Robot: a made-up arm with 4 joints.
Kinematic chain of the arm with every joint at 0, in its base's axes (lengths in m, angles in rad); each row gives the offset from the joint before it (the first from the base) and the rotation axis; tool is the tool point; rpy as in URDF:
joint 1: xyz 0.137 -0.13 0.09 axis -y
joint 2: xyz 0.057 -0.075 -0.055 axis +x
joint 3: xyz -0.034 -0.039 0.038 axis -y
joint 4: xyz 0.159 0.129 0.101 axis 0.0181 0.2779 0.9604
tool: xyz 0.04 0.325 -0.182 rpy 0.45 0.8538 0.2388
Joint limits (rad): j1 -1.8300..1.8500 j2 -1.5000..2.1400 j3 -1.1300..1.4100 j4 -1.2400..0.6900
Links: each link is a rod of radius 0.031 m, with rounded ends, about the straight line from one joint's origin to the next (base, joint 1, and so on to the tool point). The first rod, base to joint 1, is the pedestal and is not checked.
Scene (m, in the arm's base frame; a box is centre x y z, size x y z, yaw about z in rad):
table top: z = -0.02
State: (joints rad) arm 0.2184 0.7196 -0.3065 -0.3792
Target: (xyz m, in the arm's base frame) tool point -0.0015 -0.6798 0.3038
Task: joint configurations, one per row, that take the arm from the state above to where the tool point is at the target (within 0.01 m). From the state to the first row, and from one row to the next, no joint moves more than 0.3 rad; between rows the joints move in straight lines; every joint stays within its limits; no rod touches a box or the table.
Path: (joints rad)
1: 0.3768 0.8722 -0.0204 -0.4391
2: 0.5352 1.0248 0.2657 -0.4991
3: 0.6936 1.1774 0.5518 -0.5590
4: 0.8520 1.3300 0.8378 -0.6190
5: 1.0104 1.4826 1.1239 -0.6789
6: 1.1688 1.6352 1.4100 -0.7388

